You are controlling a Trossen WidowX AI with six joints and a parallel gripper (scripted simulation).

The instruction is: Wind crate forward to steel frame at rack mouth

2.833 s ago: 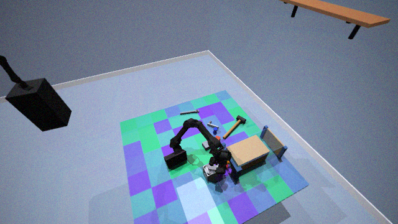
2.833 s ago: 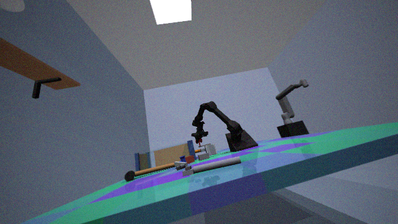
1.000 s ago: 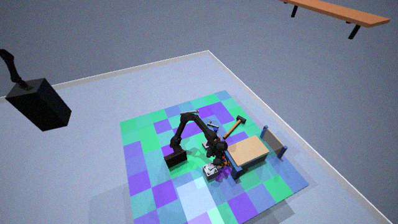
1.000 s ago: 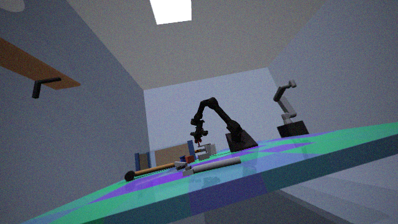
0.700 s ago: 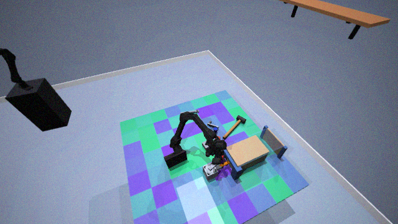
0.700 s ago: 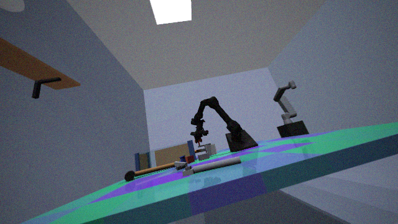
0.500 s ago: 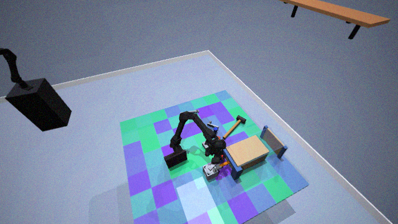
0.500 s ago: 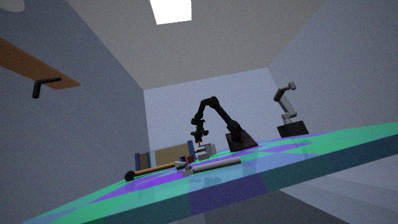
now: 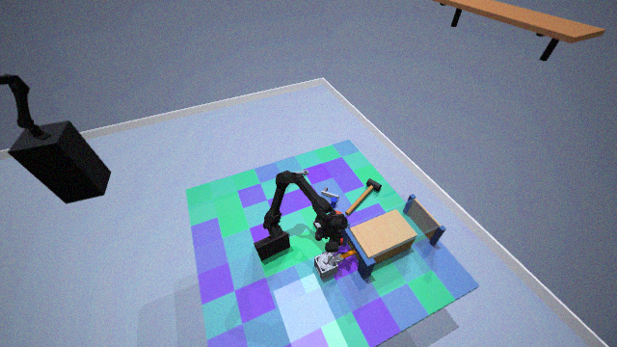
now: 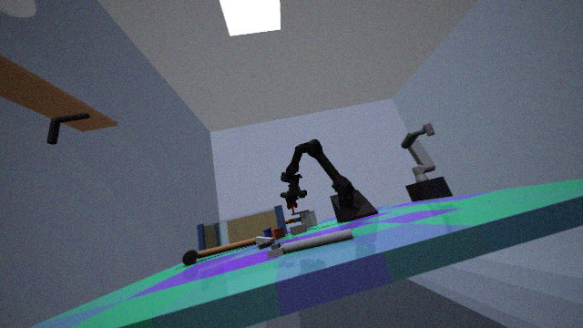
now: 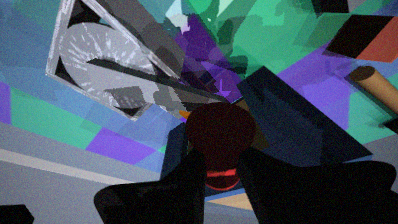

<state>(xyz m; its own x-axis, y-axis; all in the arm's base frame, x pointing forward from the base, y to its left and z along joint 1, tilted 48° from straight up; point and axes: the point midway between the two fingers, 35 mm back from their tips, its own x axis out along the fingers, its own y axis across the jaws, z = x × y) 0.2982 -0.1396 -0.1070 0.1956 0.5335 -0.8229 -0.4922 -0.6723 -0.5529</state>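
Now: the red-knobbed crank handle 40 mm behind my gripper tip, 30 mm below it and 10 mm to the right of it. The rest, counted from my gripper tip: blue steel frame 60 mm ahead, 30 mm to the right, 30 mm below; dark red knob 10 mm to the left, 10 mm behind; grey hand winch 110 mm behind, 100 mm below, 60 mm to the right.
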